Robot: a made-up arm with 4 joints. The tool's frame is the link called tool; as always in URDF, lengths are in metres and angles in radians. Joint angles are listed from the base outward. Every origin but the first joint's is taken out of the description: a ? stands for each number. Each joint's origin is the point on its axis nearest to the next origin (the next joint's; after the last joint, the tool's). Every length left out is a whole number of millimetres.
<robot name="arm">
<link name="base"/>
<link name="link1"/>
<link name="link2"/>
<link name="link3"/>
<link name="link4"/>
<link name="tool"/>
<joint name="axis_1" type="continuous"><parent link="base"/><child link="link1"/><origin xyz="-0.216 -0.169 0.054" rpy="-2.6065 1.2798 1.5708"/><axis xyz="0 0 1"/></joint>
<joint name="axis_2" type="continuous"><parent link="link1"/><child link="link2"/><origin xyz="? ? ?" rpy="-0.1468 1.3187 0.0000"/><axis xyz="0 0 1"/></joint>
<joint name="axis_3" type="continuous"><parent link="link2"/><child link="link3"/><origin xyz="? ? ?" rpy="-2.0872 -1.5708 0.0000"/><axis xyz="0 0 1"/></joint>
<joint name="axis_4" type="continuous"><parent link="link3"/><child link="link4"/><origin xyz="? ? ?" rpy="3.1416 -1.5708 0.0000"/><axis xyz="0 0 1"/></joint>
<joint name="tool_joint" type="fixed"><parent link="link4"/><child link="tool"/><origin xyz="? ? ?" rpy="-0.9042 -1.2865 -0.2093"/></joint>
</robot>
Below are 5 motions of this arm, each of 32 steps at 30 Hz.
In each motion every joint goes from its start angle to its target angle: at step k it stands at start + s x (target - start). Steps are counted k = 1, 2, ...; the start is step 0. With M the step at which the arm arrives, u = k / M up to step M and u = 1 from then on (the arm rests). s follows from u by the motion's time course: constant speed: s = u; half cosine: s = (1 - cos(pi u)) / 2; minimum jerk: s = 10 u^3 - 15 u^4 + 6 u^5.
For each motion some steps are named. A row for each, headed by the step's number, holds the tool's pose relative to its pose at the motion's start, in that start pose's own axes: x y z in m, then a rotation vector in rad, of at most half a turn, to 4 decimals.
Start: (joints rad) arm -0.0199 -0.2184 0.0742 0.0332
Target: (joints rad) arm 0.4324 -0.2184 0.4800 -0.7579
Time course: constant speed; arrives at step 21
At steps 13, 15, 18, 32:
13: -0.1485 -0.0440 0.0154 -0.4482 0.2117 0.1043
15: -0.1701 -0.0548 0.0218 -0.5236 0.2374 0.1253
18: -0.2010 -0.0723 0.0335 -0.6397 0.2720 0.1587
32: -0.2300 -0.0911 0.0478 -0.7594 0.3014 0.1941

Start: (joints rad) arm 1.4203 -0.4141 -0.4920 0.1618
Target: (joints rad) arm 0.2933 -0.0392 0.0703 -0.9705
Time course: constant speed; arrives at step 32
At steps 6, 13, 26, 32:
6: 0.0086 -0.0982 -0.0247 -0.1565 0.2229 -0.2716
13: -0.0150 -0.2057 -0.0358 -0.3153 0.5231 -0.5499
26: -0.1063 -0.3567 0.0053 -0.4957 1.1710 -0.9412
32: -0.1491 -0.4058 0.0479 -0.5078 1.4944 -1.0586

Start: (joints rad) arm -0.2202 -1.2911 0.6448 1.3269
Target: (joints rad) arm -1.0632 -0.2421 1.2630 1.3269
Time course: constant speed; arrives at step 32
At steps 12, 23, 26, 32:
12: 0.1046 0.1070 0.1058 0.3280 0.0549 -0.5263
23: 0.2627 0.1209 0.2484 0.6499 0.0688 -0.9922
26: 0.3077 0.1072 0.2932 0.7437 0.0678 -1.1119
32: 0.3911 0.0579 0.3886 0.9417 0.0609 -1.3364

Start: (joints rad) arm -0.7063 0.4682 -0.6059 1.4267
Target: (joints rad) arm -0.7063 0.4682 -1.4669 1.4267
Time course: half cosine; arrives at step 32
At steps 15, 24, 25, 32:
15: -0.0690 -0.0288 0.0027 -0.0377 0.1239 0.3661
24: -0.1175 -0.0737 0.0128 -0.0713 0.2345 0.6928
25: -0.1207 -0.0780 0.0140 -0.0741 0.2435 0.7196
32: -0.1308 -0.0935 0.0182 -0.0836 0.2747 0.8117

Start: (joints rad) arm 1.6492 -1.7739 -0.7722 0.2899
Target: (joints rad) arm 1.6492 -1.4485 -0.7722 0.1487
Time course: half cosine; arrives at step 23
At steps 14, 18, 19, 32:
14: 0.0630 -0.0037 0.0831 0.0576 -0.1109 -0.1052
18: 0.0809 -0.0085 0.1118 0.0777 -0.1452 -0.1418
19: 0.0839 -0.0096 0.1169 0.0814 -0.1512 -0.1484
32: 0.0893 -0.0117 0.1265 0.0882 -0.1622 -0.1607

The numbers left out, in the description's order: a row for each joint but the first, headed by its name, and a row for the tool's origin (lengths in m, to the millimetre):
axis_2: 0.224 0.015 0.000
axis_3: -0.006 0.383 0.000
axis_4: -0.086 -0.044 0.000
tool: 0.154 -0.158 0.000

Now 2 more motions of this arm.
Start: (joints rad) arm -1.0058 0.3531 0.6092 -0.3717
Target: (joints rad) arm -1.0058 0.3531 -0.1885 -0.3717
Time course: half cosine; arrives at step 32
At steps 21, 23, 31, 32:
21: 0.1016 -0.0248 -0.0029 -0.1376 -0.5692 0.0380
23: 0.1126 -0.0272 0.0006 -0.1528 -0.6323 0.0422
31: 0.1360 -0.0322 0.0108 -0.1866 -0.7719 0.0515
32: 0.1363 -0.0322 0.0109 -0.1870 -0.7737 0.0516

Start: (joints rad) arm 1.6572 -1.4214 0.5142 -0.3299
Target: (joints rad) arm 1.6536 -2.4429 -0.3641 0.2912
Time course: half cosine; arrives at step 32
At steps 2, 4, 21, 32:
2: 0.0043 0.0008 -0.0034 -0.0038 -0.0082 -0.0042
4: 0.0170 0.0028 -0.0133 -0.0156 -0.0326 -0.0160
21: 0.2867 -0.0933 -0.2426 -0.4452 -0.5272 0.0108
32: 0.3500 -0.1864 -0.3142 -0.6476 -0.5991 0.1601

